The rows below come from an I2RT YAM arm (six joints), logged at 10 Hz.
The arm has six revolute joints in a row. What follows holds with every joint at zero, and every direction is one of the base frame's. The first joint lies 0.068 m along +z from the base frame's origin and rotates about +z. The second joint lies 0.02 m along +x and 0.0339 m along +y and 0.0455 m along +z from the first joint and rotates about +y. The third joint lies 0.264 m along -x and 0.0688 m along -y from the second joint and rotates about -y. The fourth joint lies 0.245 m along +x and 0.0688 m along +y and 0.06 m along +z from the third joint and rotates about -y. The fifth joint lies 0.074 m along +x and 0.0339 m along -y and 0.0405 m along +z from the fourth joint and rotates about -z. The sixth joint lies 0.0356 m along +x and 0.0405 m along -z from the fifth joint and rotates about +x. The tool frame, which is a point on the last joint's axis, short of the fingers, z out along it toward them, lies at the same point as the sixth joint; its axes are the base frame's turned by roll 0, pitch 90 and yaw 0 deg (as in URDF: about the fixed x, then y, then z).
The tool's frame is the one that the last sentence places.
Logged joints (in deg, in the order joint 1, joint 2, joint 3, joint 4, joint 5, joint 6), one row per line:
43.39, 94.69, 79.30, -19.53, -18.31, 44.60
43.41, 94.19, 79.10, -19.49, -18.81, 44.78
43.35, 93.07, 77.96, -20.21, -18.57, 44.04
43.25, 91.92, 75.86, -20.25, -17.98, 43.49
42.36, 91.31, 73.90, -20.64, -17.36, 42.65
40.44, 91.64, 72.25, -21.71, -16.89, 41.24
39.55, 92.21, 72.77, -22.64, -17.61, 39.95
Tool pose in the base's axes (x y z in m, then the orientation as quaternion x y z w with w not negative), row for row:
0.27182, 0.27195, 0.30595, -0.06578, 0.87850, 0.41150, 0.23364
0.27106, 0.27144, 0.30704, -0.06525, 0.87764, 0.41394, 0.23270
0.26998, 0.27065, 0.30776, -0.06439, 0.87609, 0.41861, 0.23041
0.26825, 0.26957, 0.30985, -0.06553, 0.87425, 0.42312, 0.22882
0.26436, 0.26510, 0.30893, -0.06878, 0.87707, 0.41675, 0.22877
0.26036, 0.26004, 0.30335, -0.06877, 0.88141, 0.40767, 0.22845
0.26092, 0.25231, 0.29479, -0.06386, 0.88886, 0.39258, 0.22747
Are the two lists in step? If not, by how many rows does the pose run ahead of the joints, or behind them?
The pose runs 2 rows behind the joints: the pose in row i belongs to the joints in row i - 2.
